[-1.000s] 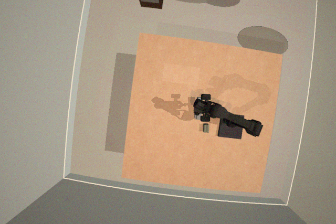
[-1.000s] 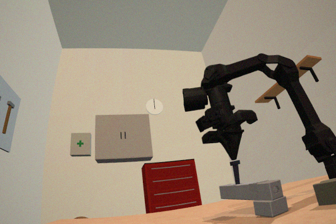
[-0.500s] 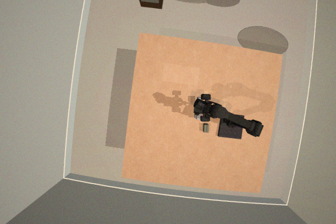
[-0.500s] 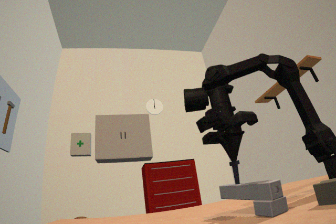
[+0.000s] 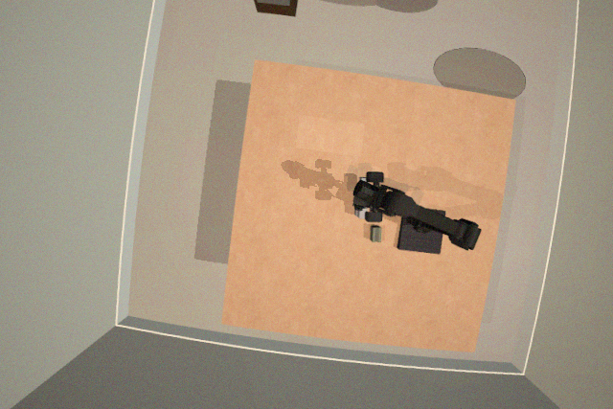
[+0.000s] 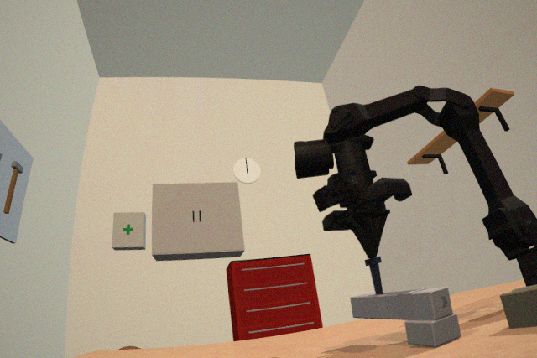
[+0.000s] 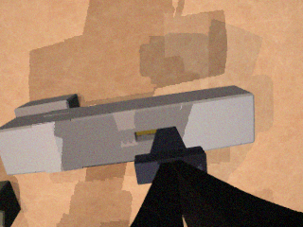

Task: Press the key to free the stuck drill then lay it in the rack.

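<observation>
Now: gripper tip 30 mm above the dark key. The rest, counted from my gripper tip: rack: 90 mm behind, 190 mm to the left, 120 mm below; drill: 10 mm behind, 50 mm to the left, 80 mm below.
</observation>
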